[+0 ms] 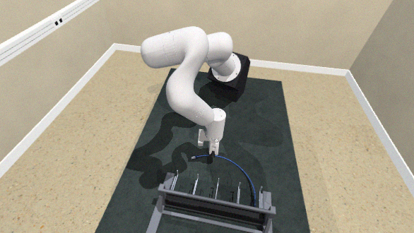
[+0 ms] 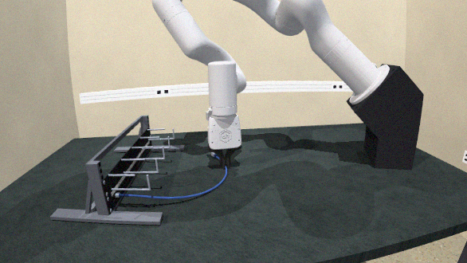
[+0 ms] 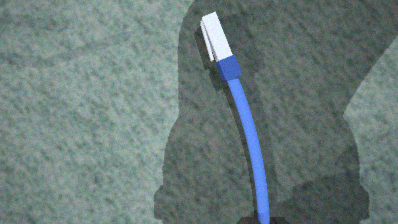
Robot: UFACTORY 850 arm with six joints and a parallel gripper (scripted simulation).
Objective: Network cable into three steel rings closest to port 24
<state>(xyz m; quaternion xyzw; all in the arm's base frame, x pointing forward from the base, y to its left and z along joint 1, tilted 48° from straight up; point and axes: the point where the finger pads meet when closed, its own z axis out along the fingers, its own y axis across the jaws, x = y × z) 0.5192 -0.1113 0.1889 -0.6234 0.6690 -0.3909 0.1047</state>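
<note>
Now: the white plug 10 cm to the right of my hand and 1 cm below it. From my hand the other things lie so: grey patch-panel rack: 30 cm ahead, 7 cm to the right, 5 cm above.
</note>
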